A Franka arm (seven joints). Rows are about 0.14 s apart.
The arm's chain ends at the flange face. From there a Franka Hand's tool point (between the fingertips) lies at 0.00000 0.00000 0.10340 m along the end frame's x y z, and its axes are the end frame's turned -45 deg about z.
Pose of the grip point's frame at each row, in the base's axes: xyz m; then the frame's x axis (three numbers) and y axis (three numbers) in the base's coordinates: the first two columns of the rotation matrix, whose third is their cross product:
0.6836 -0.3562 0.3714 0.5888 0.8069 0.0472 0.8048 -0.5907 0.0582
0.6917 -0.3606 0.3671 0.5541 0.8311 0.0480 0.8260 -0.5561 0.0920
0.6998 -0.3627 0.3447 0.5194 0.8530 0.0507 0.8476 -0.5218 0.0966
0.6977 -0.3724 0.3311 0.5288 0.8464 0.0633 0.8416 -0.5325 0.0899
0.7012 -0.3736 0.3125 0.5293 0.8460 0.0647 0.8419 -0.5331 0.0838
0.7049 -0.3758 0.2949 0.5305 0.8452 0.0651 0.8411 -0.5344 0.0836
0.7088 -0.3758 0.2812 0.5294 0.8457 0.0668 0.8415 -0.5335 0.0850
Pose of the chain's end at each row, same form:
0.6759 -0.3566 0.4745 0.9854 0.1529 0.0745 0.1527 -0.9883 0.0078
0.6810 -0.3594 0.4699 0.9759 0.1945 0.0990 0.1923 -0.9809 0.0311
0.6885 -0.3620 0.4475 0.9666 0.2342 0.1042 0.2321 -0.9721 0.0325
0.6863 -0.3730 0.4339 0.9690 0.2220 0.1083 0.2212 -0.9750 0.0188
0.6903 -0.3746 0.4153 0.9696 0.2213 0.1050 0.2210 -0.9752 0.0135
0.6940 -0.3769 0.3977 0.9699 0.2198 0.1051 0.2196 -0.9755 0.0131
0.6977 -0.3770 0.3840 0.9694 0.2208 0.1073 0.2207 -0.9752 0.0129

